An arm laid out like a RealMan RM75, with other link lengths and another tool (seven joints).
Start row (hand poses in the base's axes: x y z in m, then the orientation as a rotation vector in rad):
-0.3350, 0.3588, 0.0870, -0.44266, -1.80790, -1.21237
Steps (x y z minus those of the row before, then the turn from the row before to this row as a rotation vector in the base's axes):
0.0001, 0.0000, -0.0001, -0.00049, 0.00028, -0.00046
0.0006, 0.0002, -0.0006, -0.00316, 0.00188, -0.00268
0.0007, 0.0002, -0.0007, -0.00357, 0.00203, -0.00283
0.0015, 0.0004, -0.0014, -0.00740, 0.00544, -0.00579
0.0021, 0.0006, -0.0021, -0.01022, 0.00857, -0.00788
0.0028, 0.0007, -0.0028, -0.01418, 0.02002, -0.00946
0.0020, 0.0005, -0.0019, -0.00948, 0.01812, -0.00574
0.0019, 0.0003, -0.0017, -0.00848, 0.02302, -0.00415
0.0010, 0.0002, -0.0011, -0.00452, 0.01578, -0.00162
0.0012, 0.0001, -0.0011, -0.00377, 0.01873, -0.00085
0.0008, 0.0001, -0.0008, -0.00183, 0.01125, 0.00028
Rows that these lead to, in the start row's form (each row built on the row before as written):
-0.3349, 0.3588, 0.0869, -0.44353, -1.80799, -1.21215
-0.3343, 0.3590, 0.0863, -0.44888, -1.80848, -1.21049
-0.3336, 0.3592, 0.0856, -0.45469, -1.80911, -1.20851
-0.3321, 0.3596, 0.0842, -0.46730, -1.80934, -1.20381
-0.3300, 0.3602, 0.0821, -0.48514, -1.80869, -1.19673
-0.3272, 0.3609, 0.0793, -0.51260, -1.80079, -1.18223
-0.3252, 0.3614, 0.0774, -0.53269, -1.79139, -1.16994
-0.3233, 0.3617, 0.0757, -0.55297, -1.77715, -1.15511
-0.3223, 0.3619, 0.0746, -0.56484, -1.76657, -1.14515
-0.3211, 0.3620, 0.0735, -0.57687, -1.75300, -1.13389
-0.3203, 0.3621, 0.0727, -0.58304, -1.74463, -1.12693

